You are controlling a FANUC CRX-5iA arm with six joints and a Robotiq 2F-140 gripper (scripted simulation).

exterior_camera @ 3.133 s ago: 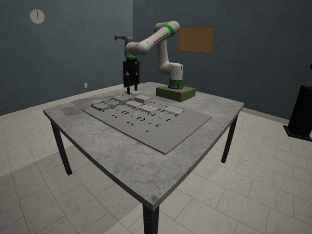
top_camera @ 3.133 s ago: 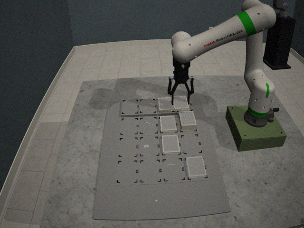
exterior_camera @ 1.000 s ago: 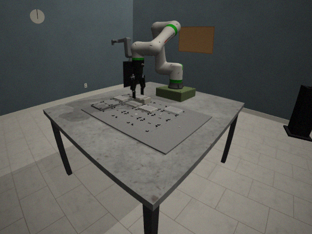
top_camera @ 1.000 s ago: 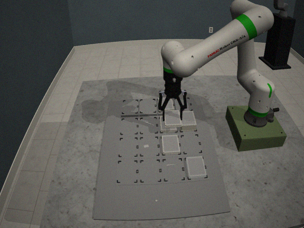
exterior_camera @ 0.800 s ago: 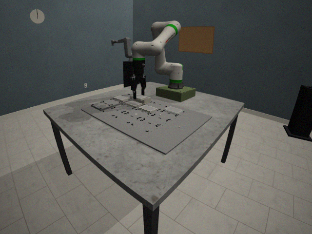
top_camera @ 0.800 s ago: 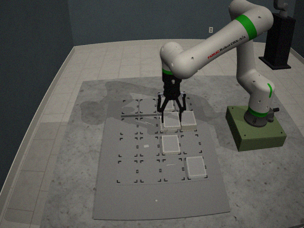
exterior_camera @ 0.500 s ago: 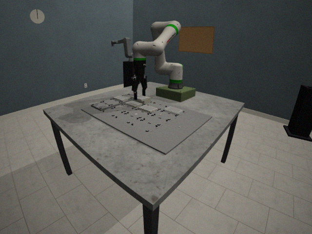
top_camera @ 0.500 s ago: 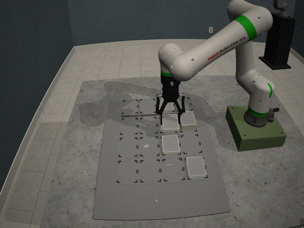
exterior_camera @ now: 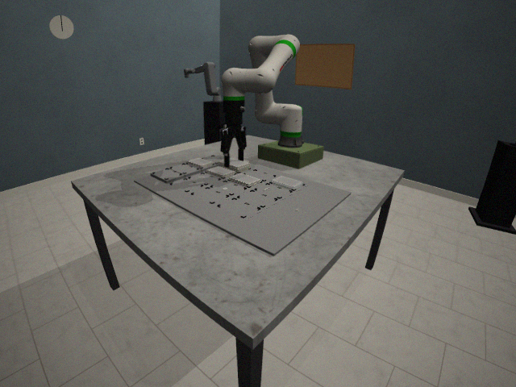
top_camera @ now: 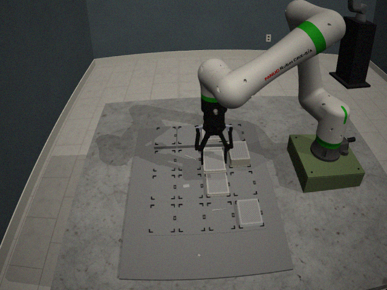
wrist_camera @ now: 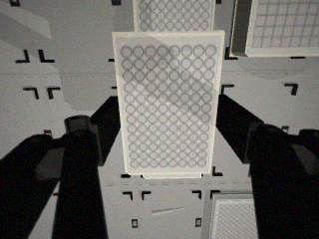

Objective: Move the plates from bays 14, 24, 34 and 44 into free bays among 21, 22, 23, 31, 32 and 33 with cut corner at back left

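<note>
The white pointed piece lies 30 mm ahead of my hand, 190 mm to the left of it and 90 mm below it. The rest, counted from my hand: sealed deep-well block 130 mm behind, 80 mm to the right, 80 mm below.
</note>
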